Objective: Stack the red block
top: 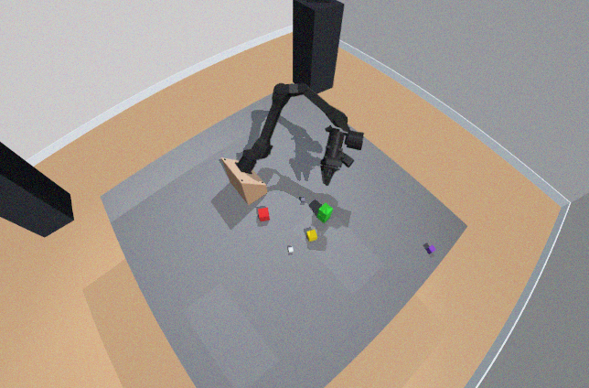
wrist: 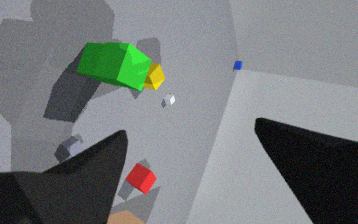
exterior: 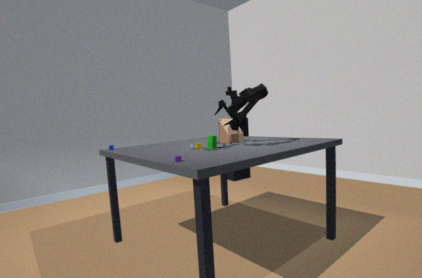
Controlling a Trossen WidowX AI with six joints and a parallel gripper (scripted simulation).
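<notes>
Right now the red block is 100 mm behind my gripper tip, 230 mm to the right of it and 160 mm below it. The rest, counted from my gripper tip: yellow block: 90 mm ahead, 120 mm to the right, 160 mm below; then purple block: 440 mm ahead, 270 mm to the left, 170 mm below; then small white block: 100 mm ahead, 220 mm to the right, 170 mm below.
</notes>
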